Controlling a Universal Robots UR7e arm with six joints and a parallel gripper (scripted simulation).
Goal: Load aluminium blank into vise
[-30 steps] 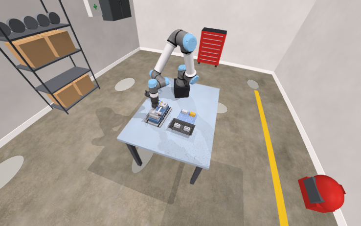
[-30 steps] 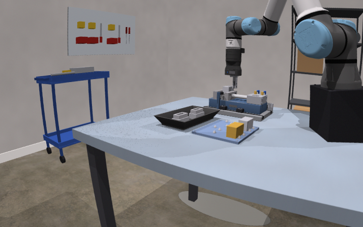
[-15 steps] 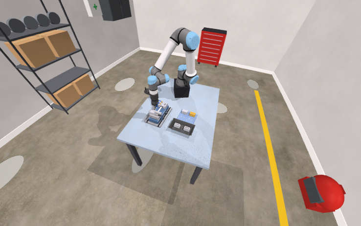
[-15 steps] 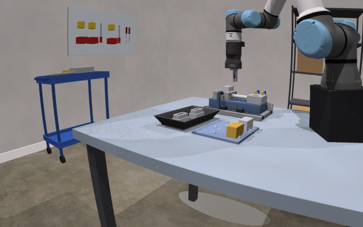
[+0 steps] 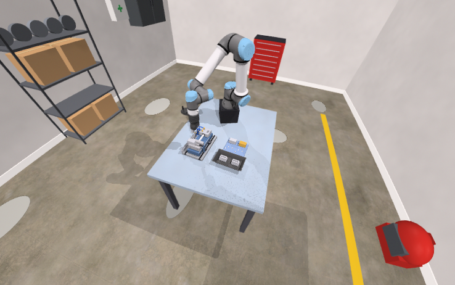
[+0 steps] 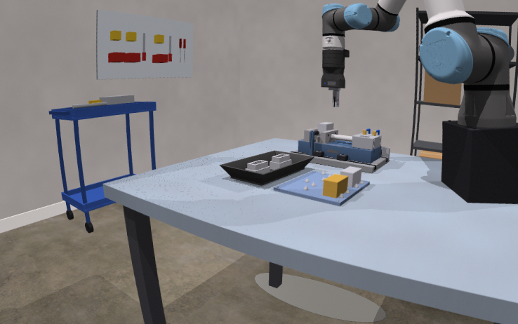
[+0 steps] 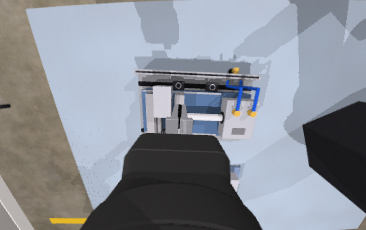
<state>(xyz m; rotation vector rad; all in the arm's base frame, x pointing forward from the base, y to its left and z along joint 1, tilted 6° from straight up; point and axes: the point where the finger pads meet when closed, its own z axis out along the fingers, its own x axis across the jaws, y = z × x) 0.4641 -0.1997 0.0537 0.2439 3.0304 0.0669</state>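
Now: hand 30 mm past the vise, 40 mm to the right of it and 150 mm above it. From my hand the other things lie so: brass blank (120 mm behind, 400 mm to the left, 170 mm below).
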